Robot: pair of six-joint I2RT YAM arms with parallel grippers.
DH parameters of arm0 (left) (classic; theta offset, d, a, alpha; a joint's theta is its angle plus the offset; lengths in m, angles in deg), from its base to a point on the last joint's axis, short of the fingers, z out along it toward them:
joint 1: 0 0.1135 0.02 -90
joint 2: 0 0 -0.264 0
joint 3: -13.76 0 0.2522 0
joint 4: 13.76 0 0.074 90
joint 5: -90 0 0 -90
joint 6: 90 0.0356 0 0
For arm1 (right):
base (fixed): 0 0 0 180
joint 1: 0 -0.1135 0.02 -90
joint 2: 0 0 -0.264 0
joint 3: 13.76 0 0.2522 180
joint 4: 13.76 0 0.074 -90
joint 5: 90 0 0 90
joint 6: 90 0.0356 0 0
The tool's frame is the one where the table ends.
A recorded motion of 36 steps. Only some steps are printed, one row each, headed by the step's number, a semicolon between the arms.
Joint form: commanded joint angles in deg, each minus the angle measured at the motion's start. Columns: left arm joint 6, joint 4, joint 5, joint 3, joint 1, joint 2; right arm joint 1, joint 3, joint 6, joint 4, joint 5, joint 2.
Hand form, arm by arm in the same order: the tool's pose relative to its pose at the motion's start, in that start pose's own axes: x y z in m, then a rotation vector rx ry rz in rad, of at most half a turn. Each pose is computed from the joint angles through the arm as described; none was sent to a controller.
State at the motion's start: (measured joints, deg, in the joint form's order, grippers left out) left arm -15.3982 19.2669 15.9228 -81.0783 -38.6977 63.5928; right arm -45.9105 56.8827 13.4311 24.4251 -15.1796 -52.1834
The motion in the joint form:
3: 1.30 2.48 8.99 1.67 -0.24 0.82; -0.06 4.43 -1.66 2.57 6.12 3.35
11: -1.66 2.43 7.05 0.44 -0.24 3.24; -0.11 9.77 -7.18 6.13 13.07 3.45
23: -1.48 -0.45 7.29 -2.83 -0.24 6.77; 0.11 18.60 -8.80 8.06 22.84 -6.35
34: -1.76 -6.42 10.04 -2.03 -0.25 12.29; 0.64 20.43 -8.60 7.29 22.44 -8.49
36: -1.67 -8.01 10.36 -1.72 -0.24 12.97; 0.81 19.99 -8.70 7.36 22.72 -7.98
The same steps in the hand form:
3: 0.0156 0.0066 0.0077 -0.1683 0.0397 0.0532; -0.0204 0.0096 -0.0303 0.0838 -0.1098 -0.0483
11: 0.0185 0.0026 0.0198 -0.1421 0.0633 0.0069; -0.0387 0.0147 -0.0490 0.2019 -0.1595 -0.1438
23: 0.0098 -0.0043 0.0351 -0.1341 0.0209 -0.0051; -0.0704 0.0078 -0.0230 0.3842 -0.1356 -0.1557
34: 0.0288 -0.0078 0.0696 -0.1815 0.0122 -0.0064; -0.0786 0.0061 -0.0165 0.3844 -0.1447 -0.1503
36: 0.0311 -0.0083 0.0741 -0.1843 0.0013 -0.0084; -0.0771 0.0054 -0.0184 0.3921 -0.1456 -0.1508

